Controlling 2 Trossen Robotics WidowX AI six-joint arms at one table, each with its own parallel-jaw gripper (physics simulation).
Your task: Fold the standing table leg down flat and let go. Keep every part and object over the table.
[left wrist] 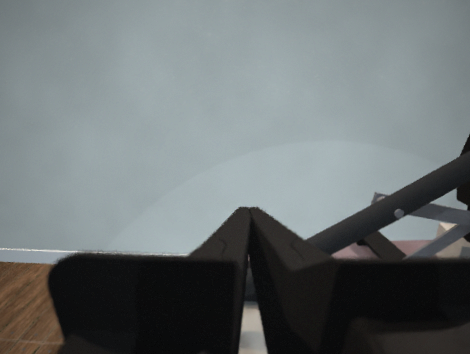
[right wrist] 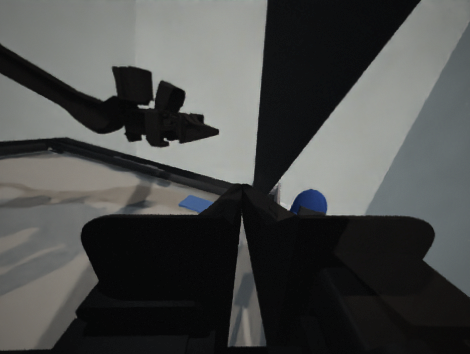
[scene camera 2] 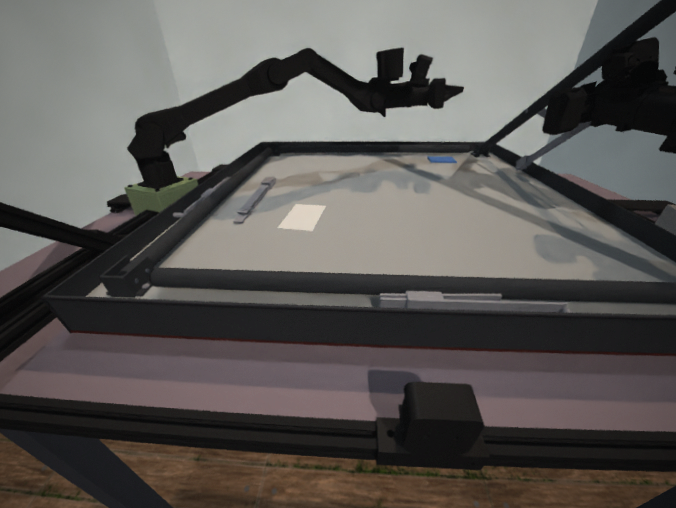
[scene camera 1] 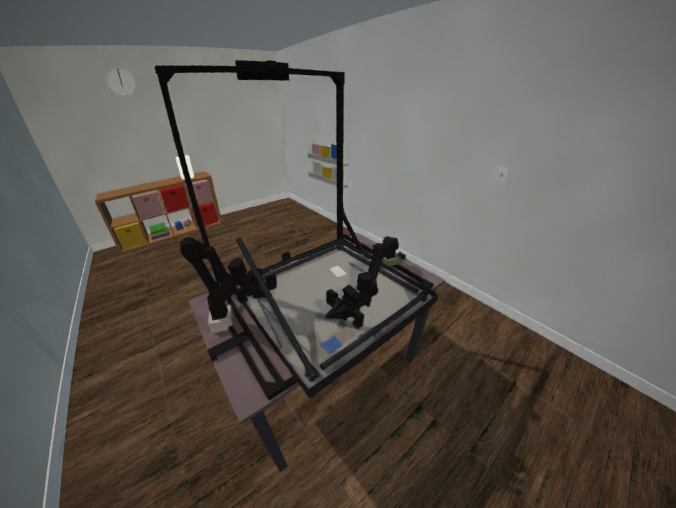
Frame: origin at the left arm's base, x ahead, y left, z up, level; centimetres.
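Where they show: left gripper, fingertip midpoint: (left wrist: pixel 247 217) (right wrist: pixel 218 132) (scene camera 2: pixel 463 89) (scene camera 1: pixel 325 317); right gripper, fingertip midpoint: (right wrist: pixel 241 190); left arm's base, origin of the base link: (scene camera 2: pixel 161 182); right arm's base, origin of the base link: (scene camera 1: pixel 219 314).
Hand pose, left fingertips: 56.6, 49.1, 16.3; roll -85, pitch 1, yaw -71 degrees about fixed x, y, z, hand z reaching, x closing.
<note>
Each offset is from my left fingertips to the top centre of the thing, as dx, dy, dz. "spot": to the spot under its first point.
The dark table leg (scene camera 1: pixel 287 327) (scene camera 2: pixel 532 110) (left wrist: pixel 380 215) (right wrist: pixel 310 75) slants up from its hinge at a corner of the upturned, rimmed tabletop (scene camera 1: pixel 377 345) (scene camera 2: pixel 327 327). A grey folding brace @[spot: +19.5, -15.3, -9.7] (scene camera 2: pixel 551 143) (left wrist: pixel 440 212) links it to the frame. My right gripper (scene camera 2: pixel 562 111) (right wrist: pixel 241 190) is shut and empty, close beside the leg; scene camera 1 shows it partly behind the leg. I cannot tell whether they touch. My left gripper (scene camera 1: pixel 327 315) (scene camera 2: pixel 461 89) (left wrist: pixel 247 217) (right wrist: pixel 218 132) is shut and empty, above the panel and away from the leg.
Other leg bars (scene camera 2: pixel 355 279) lie flat inside the rim. A blue card @[-2.1, -0.9, -17.5] (scene camera 1: pixel 331 344) (scene camera 2: pixel 441 159) (right wrist: pixel 196 203) and a white card @[spot: -23.2, -49.1, -19.2] (scene camera 1: pixel 338 270) (scene camera 2: pixel 302 217) lie on the panel. A black overhead frame (scene camera 1: pixel 340 136) rises at the back. A black box (scene camera 2: pixel 442 409) sits at the table edge.
</note>
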